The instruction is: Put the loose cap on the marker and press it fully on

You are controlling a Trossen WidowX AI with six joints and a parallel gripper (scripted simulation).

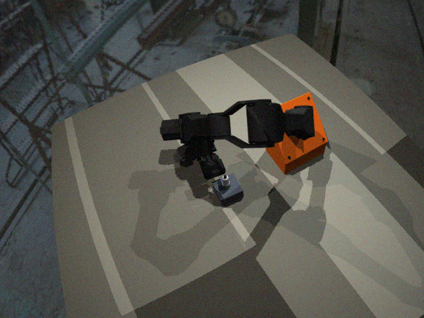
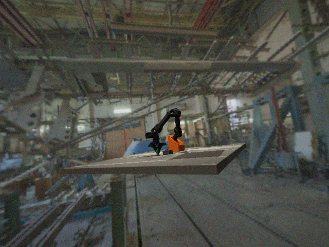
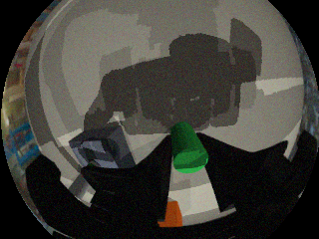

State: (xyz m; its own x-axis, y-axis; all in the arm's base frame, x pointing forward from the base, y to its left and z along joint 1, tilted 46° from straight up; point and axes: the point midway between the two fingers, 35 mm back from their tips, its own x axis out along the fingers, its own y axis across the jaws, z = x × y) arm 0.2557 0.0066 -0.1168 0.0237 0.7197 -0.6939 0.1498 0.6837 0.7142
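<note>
My gripper tip is now 1 cm past the holder block and 11 cm to the right of it. The rest, counted from my gripper tip: marker cap: 1 cm above.
</note>
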